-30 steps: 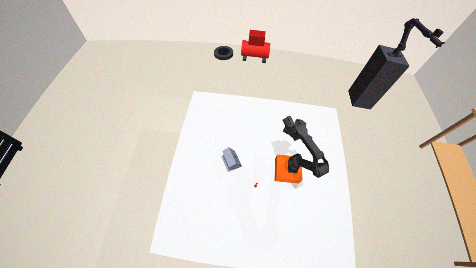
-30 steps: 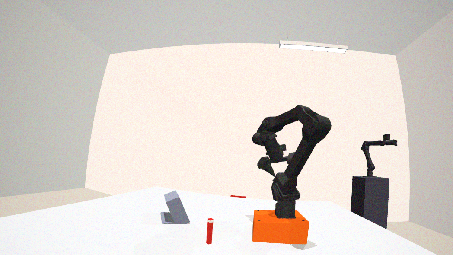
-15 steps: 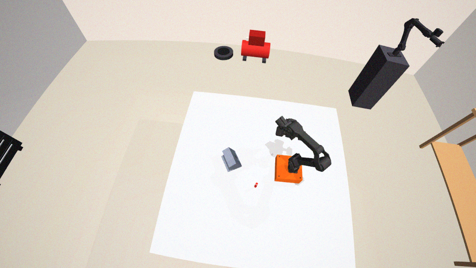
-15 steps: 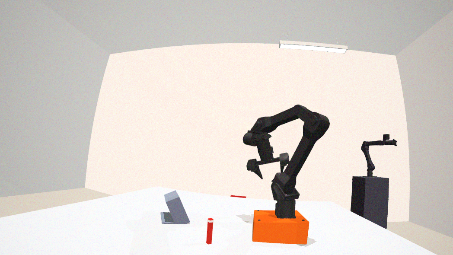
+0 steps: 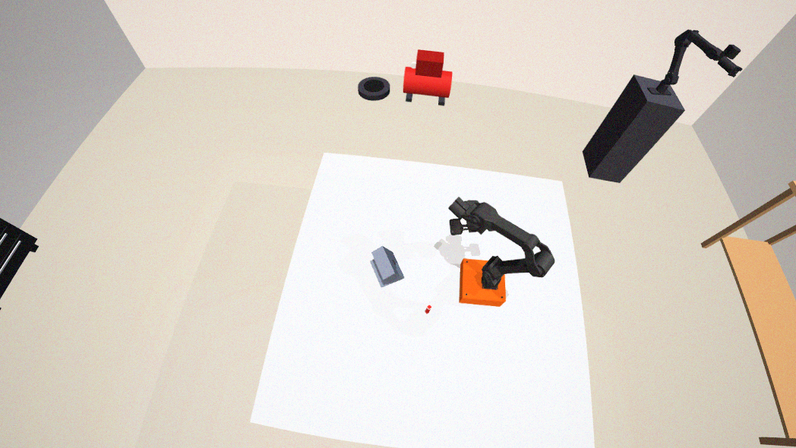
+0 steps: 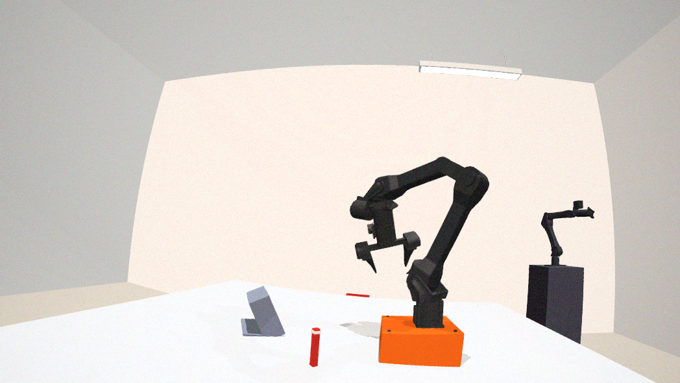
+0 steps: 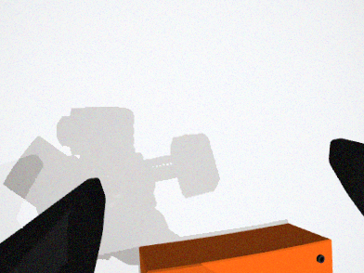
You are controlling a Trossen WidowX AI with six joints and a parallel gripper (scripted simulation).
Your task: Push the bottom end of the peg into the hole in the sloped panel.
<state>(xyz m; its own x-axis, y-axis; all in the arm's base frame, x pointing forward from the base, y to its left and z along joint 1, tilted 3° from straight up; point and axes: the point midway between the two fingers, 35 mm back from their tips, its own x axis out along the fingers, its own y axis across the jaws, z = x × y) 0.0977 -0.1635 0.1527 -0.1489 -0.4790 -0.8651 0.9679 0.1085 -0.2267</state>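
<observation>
The peg lies 14 cm ahead of my gripper tip, 32 cm to the left of it and 13 cm below it. The rest, counted from my gripper tip: panel 32 cm ahead, 16 cm to the left, 14 cm below.
</observation>
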